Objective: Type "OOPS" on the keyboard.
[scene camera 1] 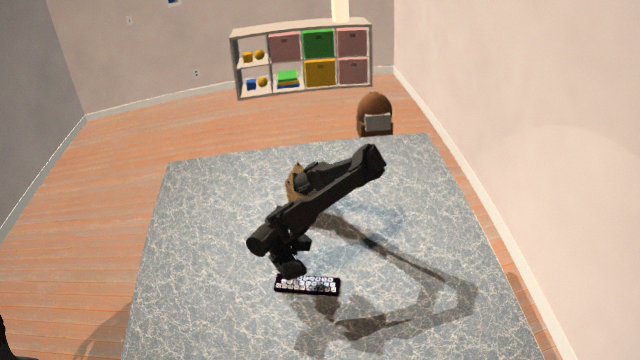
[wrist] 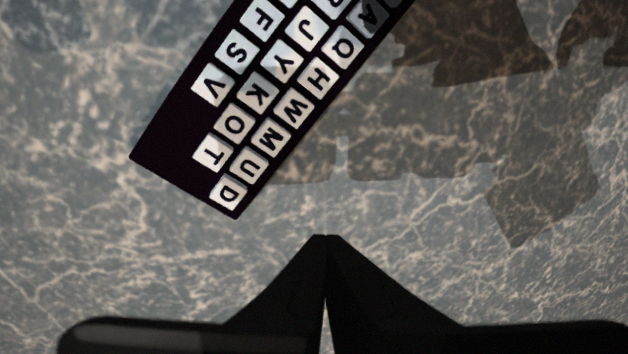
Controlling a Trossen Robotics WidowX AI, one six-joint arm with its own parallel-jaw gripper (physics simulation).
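Frame: origin at the arm's base, x ahead, y left, z up, level; metres.
Where they show: gripper, fingertip midpoint: (wrist: 324,247); arm's base, origin of the base link: (scene camera 1: 299,184).
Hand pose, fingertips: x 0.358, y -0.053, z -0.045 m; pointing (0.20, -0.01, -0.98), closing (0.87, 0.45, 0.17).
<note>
Things, the pixels of their top centre, and the offset from my fingertips. Level surfaces: height alone.
- black keyboard, middle of its top: (wrist: 301,37) (scene camera 1: 306,283) dx -0.026, dy +0.056, dz -0.075 m
- O key, middle of its top: (wrist: 234,124) dx -0.035, dy +0.005, dz -0.075 m
- S key, middle of its top: (wrist: 236,52) dx -0.049, dy +0.036, dz -0.075 m
- marbled grey table top, its level: dz -0.091 m
A black keyboard (scene camera 1: 279,288) (wrist: 170,125) with white letter keys lies on the table. In the wrist view it runs slantwise from the upper middle to the left, and its top end is cut off. The O key (wrist: 234,124) lies between K and T. The S key (wrist: 236,52) lies between F and V. The P key does not show in the wrist view. My gripper (wrist: 324,247) is shut and empty. Its tips show apart from the keyboard, below and right of the D key corner. In the scene view the arm's end hangs over the keyboard's left part, and the fingertips are hard to make out.
The marbled grey table top (scene camera 1: 200,225) carries the arm's brown base (scene camera 1: 292,186) behind the keyboard. The arm's shadow falls across the keyboard's right part and the table. A brown chair-like object (scene camera 1: 374,104) and a cube shelf (scene camera 1: 371,55) stand behind the table.
</note>
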